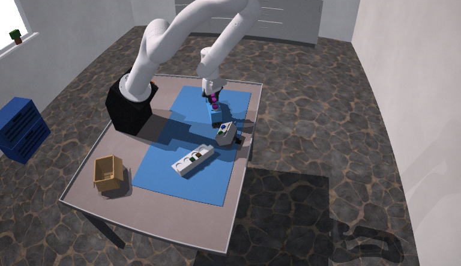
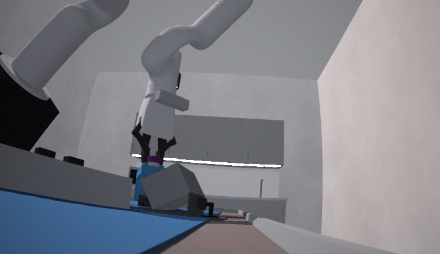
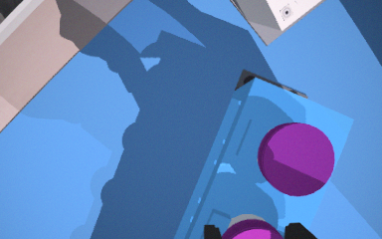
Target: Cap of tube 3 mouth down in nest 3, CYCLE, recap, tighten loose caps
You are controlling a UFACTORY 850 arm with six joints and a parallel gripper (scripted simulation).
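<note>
Now: the magenta cap 1 cm below my hand. From my hand the other things lie so: grey key housing (17 cm to the right, 11 cm ahead, 8 cm below); blue key (14 cm to the right, 9 cm ahead, 6 cm below); green key (19 cm to the right, 9 cm ahead, 6 cm below).
</note>
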